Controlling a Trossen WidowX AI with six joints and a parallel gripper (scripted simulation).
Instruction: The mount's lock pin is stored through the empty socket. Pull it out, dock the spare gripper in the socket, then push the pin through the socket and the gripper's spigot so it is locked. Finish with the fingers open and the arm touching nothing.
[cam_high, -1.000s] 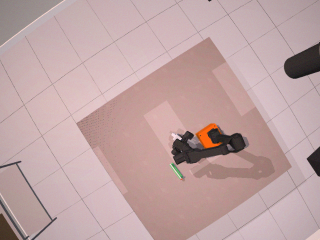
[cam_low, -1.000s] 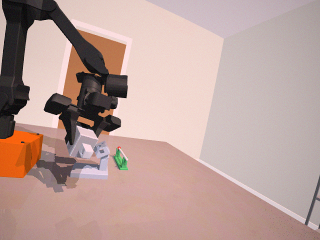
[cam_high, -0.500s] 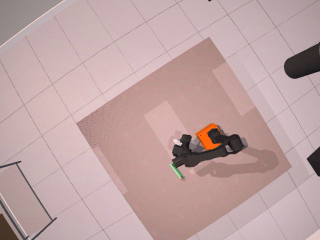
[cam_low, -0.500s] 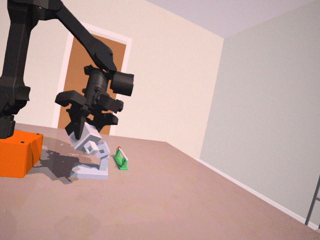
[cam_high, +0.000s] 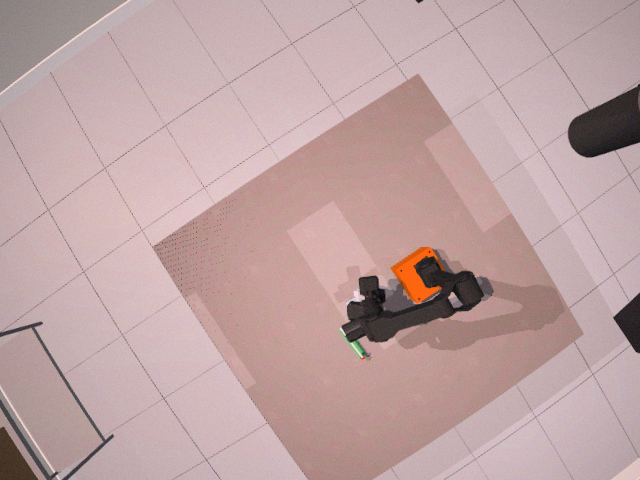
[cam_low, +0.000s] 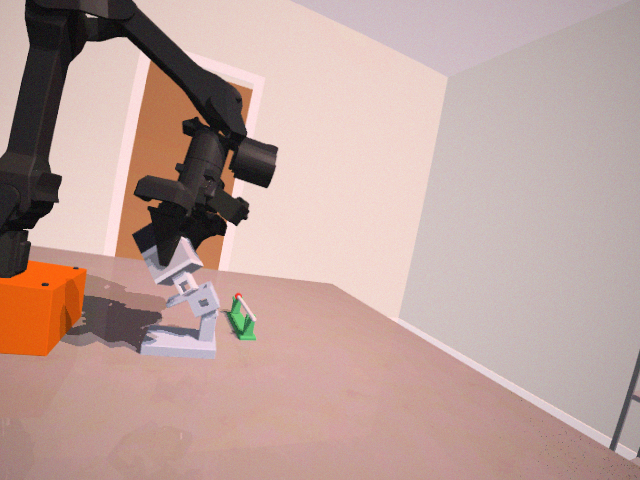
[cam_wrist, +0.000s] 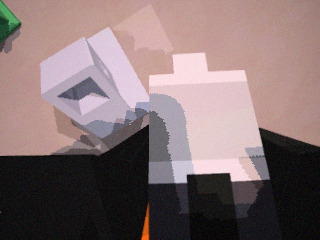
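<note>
My gripper tip is now 90 mm above the grey mount, 50 mm to the right of it and 50 mm short of it. The rest, counted from my gripper tip: green cradle (160 mm ahead, 150 mm to the left, 120 mm below); spare gripper (10 mm above).
</note>
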